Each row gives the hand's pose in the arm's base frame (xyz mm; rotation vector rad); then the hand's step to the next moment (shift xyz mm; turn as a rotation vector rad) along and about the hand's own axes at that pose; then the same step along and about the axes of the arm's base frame.
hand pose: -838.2 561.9 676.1 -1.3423 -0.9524 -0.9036
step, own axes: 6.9 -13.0 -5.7 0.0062 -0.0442 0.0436
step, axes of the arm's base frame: -9.4 -6.0 11.2 -0.0404 0.0422 0.0218
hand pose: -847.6 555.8 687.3 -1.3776 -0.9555 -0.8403
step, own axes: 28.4 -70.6 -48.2 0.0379 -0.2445 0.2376
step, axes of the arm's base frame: -50.3 -49.1 56.4 -0.2221 0.2301 0.1242
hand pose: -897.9 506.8 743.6 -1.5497 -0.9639 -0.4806
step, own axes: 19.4 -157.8 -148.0 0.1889 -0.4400 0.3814
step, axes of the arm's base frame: -82.6 -139.6 144.4 -0.3208 0.4073 0.3256
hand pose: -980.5 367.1 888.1 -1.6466 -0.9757 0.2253
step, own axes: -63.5 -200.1 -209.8 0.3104 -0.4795 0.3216
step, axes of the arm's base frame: -7.4 -194.6 224.0 -0.2258 0.4485 0.4214
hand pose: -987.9 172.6 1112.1 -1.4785 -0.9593 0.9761
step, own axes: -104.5 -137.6 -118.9 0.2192 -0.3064 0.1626
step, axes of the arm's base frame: 67.5 -123.0 155.9 -0.0969 0.2918 0.2717
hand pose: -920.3 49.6 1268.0 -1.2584 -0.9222 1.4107
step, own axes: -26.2 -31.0 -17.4 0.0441 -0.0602 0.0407
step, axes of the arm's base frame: 21.9 -20.0 32.7 -0.0276 0.0590 0.0546
